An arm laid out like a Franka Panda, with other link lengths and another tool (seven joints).
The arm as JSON. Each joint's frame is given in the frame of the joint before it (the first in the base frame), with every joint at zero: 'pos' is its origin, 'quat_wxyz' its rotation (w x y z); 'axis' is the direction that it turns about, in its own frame. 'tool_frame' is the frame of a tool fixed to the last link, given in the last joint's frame.
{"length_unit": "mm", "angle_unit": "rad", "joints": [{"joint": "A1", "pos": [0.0, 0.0, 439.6], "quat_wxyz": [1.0, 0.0, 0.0, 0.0], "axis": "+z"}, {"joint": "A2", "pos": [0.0, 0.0, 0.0], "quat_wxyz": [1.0, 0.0, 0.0, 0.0], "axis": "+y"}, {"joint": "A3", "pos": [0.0, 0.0, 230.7], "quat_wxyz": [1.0, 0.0, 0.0, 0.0], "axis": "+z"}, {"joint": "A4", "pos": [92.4, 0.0, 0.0], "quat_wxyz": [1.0, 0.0, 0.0, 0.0], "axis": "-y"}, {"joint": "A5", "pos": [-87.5, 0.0, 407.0], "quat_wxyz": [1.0, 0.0, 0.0, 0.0], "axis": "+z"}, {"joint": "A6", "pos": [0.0, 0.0, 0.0], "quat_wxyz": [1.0, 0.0, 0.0, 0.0], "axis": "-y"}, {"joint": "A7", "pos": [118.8, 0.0, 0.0], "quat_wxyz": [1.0, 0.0, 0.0, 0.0], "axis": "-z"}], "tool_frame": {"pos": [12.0, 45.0, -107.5], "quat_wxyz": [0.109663, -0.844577, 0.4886, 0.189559]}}
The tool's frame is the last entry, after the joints.
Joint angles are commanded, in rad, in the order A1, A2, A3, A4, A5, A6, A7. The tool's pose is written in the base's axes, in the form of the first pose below.
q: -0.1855 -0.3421 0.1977 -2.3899 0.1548 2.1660 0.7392
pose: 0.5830 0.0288 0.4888 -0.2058 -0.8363 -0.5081 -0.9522 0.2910 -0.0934
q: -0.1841 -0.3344 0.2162 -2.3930 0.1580 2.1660 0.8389
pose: 0.5843 0.0357 0.4818 -0.2823 -0.8117 -0.5113 -0.9267 0.3686 -0.0735
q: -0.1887 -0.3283 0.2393 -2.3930 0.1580 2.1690 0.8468
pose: 0.5843 0.0457 0.4778 -0.2773 -0.8171 -0.5053 -0.9304 0.3597 -0.0710
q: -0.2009 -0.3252 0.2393 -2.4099 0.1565 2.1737 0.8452
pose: 0.5817 0.0377 0.4672 -0.2943 -0.8147 -0.4997 -0.9272 0.3702 -0.0575
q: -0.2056 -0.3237 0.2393 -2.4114 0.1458 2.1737 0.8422
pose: 0.5814 0.0351 0.4653 -0.2929 -0.8203 -0.4913 -0.9286 0.3664 -0.0582
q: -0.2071 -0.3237 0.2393 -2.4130 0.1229 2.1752 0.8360
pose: 0.5809 0.0345 0.4642 -0.2798 -0.8347 -0.4743 -0.9344 0.3503 -0.0652
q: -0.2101 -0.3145 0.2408 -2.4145 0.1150 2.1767 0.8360
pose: 0.5809 0.0335 0.4583 -0.2823 -0.8379 -0.4671 -0.9357 0.3478 -0.0584
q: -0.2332 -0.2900 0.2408 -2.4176 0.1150 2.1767 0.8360
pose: 0.5810 0.0198 0.4428 -0.3143 -0.8285 -0.4635 -0.9286 0.3698 -0.0313
